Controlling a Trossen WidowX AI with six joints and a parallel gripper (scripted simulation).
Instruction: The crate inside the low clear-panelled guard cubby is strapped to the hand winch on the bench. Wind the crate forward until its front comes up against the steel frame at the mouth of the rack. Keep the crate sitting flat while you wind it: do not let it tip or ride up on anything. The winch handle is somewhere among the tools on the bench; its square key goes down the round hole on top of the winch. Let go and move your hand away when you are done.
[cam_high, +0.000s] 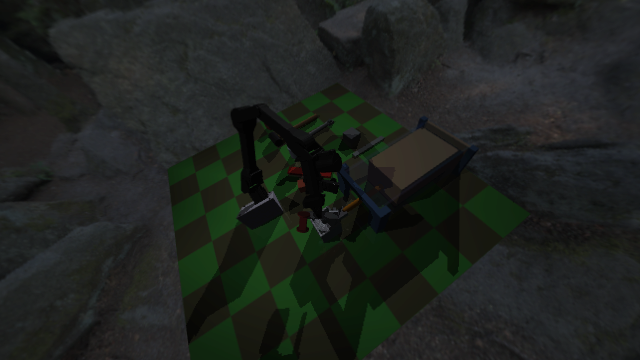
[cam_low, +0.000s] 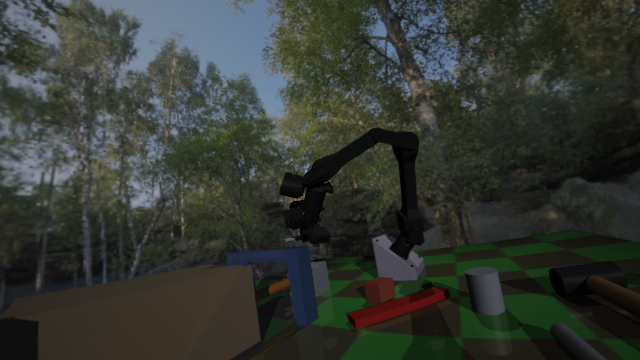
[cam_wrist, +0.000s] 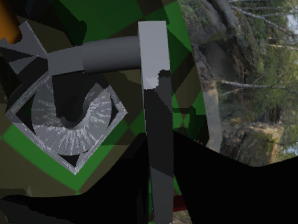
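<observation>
My gripper tip is 50 mm past the red grip, 10 mm to the right of it and 40 mm below it. Also, from my gripper tip: winch: 130 mm below; blue steel frame: 170 mm ahead, 60 mm below; winch handle: 10 mm behind, 10 mm to the left, 10 mm above.
</observation>
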